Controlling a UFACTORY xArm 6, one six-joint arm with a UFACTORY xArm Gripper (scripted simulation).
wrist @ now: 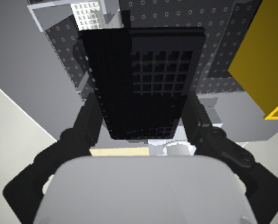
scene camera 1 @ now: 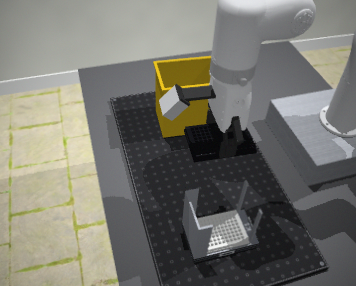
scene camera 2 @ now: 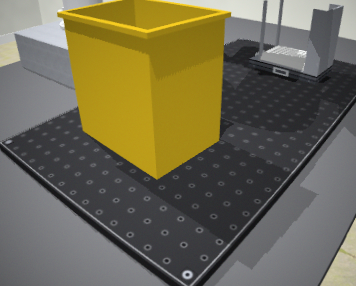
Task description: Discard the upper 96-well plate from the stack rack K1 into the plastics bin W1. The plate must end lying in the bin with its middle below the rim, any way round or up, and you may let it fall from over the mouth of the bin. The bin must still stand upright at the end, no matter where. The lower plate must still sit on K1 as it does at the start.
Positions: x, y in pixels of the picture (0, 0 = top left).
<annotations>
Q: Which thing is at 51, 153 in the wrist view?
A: My gripper.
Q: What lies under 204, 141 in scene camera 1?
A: A black 96-well plate.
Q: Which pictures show my gripper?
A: The wrist view and scene camera 1 only.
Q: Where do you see a white 96-well plate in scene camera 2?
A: At 290, 57
</annotations>
